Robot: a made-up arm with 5 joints. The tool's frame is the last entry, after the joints. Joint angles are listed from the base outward. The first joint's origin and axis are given. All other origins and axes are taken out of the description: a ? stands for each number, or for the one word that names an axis. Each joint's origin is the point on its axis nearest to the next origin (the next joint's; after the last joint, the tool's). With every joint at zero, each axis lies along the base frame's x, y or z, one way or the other. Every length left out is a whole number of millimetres.
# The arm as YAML. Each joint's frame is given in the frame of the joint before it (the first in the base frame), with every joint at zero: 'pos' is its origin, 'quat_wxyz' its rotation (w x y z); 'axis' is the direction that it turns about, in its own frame. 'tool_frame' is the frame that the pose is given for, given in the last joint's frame.
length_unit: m
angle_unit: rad
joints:
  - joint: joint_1
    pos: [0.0, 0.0, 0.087]
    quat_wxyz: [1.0, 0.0, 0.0, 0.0]
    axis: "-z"
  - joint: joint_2
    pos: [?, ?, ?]
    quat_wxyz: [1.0, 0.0, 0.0, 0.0]
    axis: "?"
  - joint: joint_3
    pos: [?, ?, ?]
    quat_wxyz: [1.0, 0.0, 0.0, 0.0]
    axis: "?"
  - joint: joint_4
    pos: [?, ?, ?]
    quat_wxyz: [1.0, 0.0, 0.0, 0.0]
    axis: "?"
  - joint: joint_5
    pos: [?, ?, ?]
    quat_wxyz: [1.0, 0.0, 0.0, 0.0]
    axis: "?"
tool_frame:
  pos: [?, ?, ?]
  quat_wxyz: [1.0, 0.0, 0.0, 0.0]
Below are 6 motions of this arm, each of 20 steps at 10 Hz.
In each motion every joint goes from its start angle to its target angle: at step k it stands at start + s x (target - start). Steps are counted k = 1, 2, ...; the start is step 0. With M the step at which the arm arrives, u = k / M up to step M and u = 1 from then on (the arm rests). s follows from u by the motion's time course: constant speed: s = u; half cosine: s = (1 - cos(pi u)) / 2; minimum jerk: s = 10 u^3 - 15 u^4 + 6 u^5.
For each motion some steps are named. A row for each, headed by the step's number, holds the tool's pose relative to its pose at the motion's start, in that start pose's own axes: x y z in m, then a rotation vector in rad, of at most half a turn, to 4 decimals.
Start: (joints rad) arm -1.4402 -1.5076 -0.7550 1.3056 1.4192
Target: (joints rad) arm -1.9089 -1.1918 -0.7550 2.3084 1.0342
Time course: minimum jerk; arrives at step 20
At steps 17, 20:
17: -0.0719 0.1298 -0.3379 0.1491 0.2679 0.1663
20: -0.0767 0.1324 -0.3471 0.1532 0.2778 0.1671

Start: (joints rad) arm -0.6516 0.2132 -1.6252 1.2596 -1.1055
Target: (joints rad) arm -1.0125 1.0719 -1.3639 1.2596 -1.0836
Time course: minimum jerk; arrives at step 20
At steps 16, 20:
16: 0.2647 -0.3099 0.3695 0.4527 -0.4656 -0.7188
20: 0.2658 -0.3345 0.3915 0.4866 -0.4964 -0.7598

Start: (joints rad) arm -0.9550 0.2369 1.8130 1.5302 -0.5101
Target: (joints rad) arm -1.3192 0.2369 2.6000 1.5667 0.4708
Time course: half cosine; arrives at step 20
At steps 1, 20:
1: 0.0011 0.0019 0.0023 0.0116 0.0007 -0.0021
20: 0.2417 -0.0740 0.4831 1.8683 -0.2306 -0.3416

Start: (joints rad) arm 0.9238 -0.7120 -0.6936 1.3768 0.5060
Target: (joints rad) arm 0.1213 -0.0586 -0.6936 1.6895 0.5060
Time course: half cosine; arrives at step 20
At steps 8, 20:
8: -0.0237 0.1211 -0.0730 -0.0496 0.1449 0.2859
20: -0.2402 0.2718 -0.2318 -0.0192 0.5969 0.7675

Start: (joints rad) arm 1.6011 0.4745 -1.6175 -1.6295 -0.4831
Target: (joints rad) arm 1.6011 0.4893 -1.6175 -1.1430 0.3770
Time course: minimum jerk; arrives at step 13
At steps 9, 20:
9: -0.0043 0.1516 0.2029 1.1131 0.0129 0.0004
20: -0.0046 0.1580 0.2503 1.3466 0.0159 -0.0014

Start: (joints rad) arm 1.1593 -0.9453 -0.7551 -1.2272 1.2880
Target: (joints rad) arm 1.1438 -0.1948 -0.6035 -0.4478 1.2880
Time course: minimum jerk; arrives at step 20
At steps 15, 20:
15: -0.0555 0.0002 0.0759 0.7941 -0.6686 -0.1777
20: -0.0607 0.0048 0.0945 0.8771 -0.7595 -0.1627

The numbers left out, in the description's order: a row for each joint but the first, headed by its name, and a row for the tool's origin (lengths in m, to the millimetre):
joint_2: xyz 0.065 -0.313 0.0, axis -y
joint_3: xyz 0.36 0.0 0.062, axis +x
joint_4: xyz 0.0 0.064 0.119, axis +x
joint_5: xyz 0.0 -0.068 -0.309, axis +x
tool: xyz 0.0 0.102 -0.104

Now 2 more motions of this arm.
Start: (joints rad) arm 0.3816 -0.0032 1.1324 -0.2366 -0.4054
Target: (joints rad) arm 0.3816 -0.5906 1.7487 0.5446 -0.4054
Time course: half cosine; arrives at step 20
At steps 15, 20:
15: 0.1106 0.1191 0.1960 1.1665 0.2475 -0.4707
20: 0.1539 0.0770 0.2329 1.3543 0.2372 -0.5910

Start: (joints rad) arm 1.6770 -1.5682 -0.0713 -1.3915 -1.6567
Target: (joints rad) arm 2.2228 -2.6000 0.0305 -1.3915 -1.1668
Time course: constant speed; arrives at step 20
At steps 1, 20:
1: 0.0153 0.0141 0.0413 0.0569 -0.0516 0.0013
20: 0.0052 -0.1014 0.8653 1.0312 -1.0836 0.0501

